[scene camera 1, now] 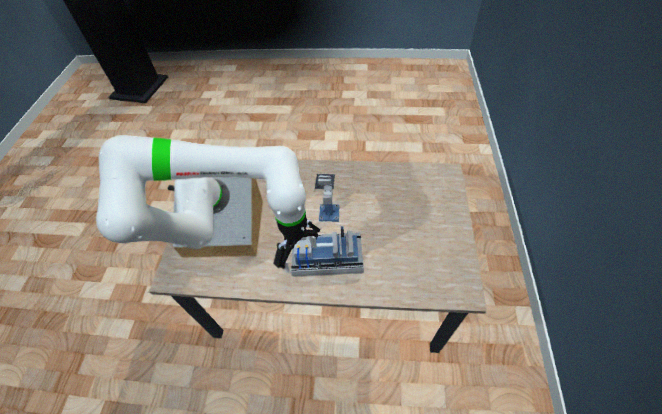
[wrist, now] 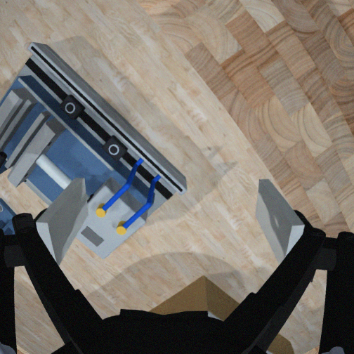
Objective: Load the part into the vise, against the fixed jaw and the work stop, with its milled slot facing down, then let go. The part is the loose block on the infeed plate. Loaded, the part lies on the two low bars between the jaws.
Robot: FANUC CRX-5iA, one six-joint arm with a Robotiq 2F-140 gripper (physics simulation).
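Seen in the pictures: gripper, between the fingertips: [scene camera 1: 300, 257]; arm's base, origin of its link: [scene camera 1: 212, 196].
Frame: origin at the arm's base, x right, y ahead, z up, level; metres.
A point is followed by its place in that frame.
Note:
The blue and grey vise [scene camera 1: 325, 254] @[x 0.091, y 0.514, z -0.137 m] [wrist: 82, 157] stands near the table's front edge. Two upright grey jaws show at its right in the scene view and at the left of the wrist view. My gripper [scene camera 1: 298, 244] @[x 0.210, y 0.461, z 0.027 m] [wrist: 171, 197] is open and empty, above the table at the vise's left end, by the grey block with two blue hoses. Its left finger in the wrist view overlaps that end. Behind the vise, a dark plate [scene camera 1: 325, 182] @[x -0.313, y 0.405, z -0.171 m] with light grey shapes on it stands beyond a blue base [scene camera 1: 329, 213] @[x -0.135, y 0.471, z -0.169 m]. I cannot make out the loose part or its slot.
The grey robot base plate [scene camera 1: 239, 215] @[x 0.043, y 0.132, z -0.041 m] sits on a brown block at the table's left; a corner of the brown block [wrist: 202, 295] shows low in the wrist view. A dark upright pin [scene camera 1: 342, 231] @[x -0.012, y 0.563, z -0.102 m] stands at the back of the vise, near the jaws.

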